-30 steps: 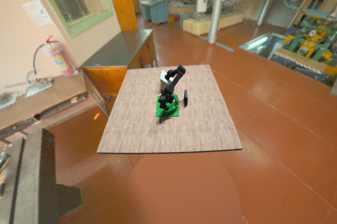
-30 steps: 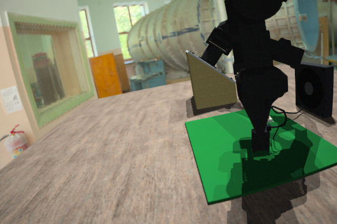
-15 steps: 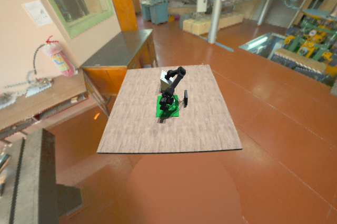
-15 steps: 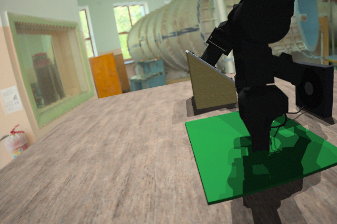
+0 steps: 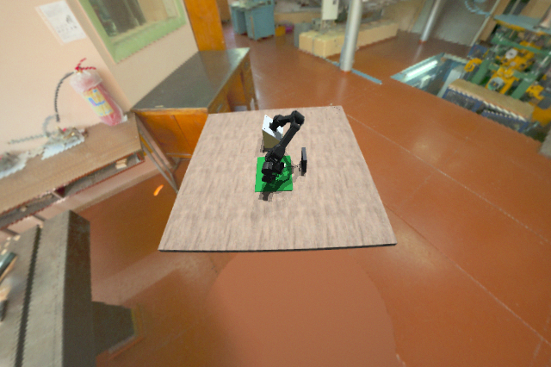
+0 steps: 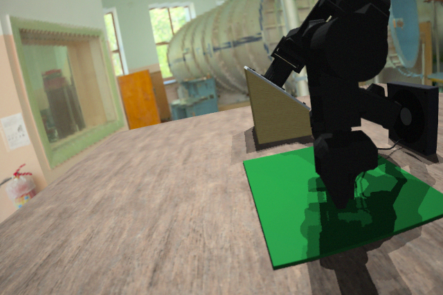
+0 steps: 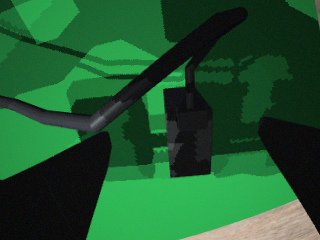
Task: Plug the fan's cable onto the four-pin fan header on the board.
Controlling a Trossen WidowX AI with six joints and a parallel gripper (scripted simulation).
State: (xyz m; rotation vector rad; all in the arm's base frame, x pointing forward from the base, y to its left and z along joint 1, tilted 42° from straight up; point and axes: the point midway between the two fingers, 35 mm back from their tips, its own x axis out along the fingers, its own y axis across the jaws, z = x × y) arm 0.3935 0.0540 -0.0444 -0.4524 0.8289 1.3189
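Now: the fan header 12 cm behind my gripper tip, 8 cm to the left of it and 2 cm below it. Round my gripper tip: green board (6 cm behind, 1 cm to the left, 3 cm below); black fan (12 cm behind, 21 cm to the left, 4 cm above); fan plug (1 cm to the left, 1 cm above).
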